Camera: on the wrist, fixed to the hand. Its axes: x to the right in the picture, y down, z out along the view.
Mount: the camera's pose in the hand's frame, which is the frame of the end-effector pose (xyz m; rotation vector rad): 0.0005 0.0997 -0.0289 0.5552 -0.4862 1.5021
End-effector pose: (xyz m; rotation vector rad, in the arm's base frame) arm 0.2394 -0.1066 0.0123 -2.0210 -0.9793 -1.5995
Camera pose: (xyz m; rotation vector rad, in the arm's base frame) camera 0.2913 -0.1941 0.0330 -1.8245 0.1489 -0.0301
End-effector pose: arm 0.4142 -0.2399 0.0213 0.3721 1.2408 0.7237
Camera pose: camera 0.3576 -0.1708 0.0742 1.9199 0.4853 1.3863
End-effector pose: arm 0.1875 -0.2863 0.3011 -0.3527 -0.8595 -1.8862
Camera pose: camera 0.2783 -0.3322 0.3217 -0.8112 -0.9391 -0.1538
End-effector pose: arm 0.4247 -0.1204 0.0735 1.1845 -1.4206 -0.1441
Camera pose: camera 0.3929 -0.0584 0.1504 0.1922 -2.5236 1.1237
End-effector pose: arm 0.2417 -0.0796 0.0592 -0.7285 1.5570 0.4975
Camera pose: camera 0.1511 -0.0295 0.0520 1.0656 1.4145 1.1215
